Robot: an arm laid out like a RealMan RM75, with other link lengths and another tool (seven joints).
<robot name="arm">
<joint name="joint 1" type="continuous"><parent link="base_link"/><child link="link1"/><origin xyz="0.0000 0.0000 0.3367"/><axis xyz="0 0 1"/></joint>
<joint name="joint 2" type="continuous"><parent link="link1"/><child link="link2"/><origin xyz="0.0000 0.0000 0.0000"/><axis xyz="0 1 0"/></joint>
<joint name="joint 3" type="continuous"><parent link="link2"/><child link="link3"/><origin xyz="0.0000 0.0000 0.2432"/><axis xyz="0 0 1"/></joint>
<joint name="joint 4" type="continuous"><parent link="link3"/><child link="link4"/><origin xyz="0.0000 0.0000 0.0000"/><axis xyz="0 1 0"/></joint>
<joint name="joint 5" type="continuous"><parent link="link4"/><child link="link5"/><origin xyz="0.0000 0.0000 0.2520"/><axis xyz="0 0 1"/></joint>
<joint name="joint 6" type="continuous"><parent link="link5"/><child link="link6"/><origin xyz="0.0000 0.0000 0.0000"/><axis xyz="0 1 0"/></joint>
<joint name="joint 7" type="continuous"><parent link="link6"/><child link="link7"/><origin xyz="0.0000 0.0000 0.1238"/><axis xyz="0 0 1"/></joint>
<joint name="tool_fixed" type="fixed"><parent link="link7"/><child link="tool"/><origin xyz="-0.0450 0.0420 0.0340" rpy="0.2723 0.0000 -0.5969"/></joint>
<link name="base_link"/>
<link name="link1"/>
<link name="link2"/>
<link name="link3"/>
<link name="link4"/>
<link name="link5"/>
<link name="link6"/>
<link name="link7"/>
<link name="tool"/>
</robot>
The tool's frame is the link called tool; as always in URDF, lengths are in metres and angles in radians. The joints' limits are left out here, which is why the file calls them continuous.
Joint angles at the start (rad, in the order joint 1, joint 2, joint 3, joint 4, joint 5, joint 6, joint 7):
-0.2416 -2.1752 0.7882 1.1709 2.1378 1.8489 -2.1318
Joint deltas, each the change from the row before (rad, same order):
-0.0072 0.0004 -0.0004 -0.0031 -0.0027 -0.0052 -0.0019
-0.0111 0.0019 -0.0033 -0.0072 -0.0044 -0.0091 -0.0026
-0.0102 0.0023 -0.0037 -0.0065 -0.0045 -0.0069 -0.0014
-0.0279 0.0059 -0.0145 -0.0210 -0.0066 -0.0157 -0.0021
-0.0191 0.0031 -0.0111 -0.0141 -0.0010 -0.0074 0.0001
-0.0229 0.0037 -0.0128 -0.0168 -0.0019 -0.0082 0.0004
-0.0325 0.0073 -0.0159 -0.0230 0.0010 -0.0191 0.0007
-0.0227 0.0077 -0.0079 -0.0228 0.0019 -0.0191 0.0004
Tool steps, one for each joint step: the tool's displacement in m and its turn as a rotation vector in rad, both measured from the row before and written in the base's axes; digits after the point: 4 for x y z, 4 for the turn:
0.0014 0.0027 -0.0004 0.0040 -0.0019 -0.0025
0.0016 0.0042 -0.0003 0.0083 -0.0033 -0.0010
0.0014 0.0037 0.0001 0.0076 -0.0035 -0.0021
0.0030 0.0091 0.0003 0.0171 -0.0093 -0.0023
0.0020 0.0054 0.0001 0.0083 -0.0058 -0.0026
0.0027 0.0064 0.0001 0.0093 -0.0078 -0.0043
0.0032 0.0102 0.0002 0.0170 -0.0026 -0.0041
0.0013 0.0075 -0.0007 0.0104 0.0007 0.0016

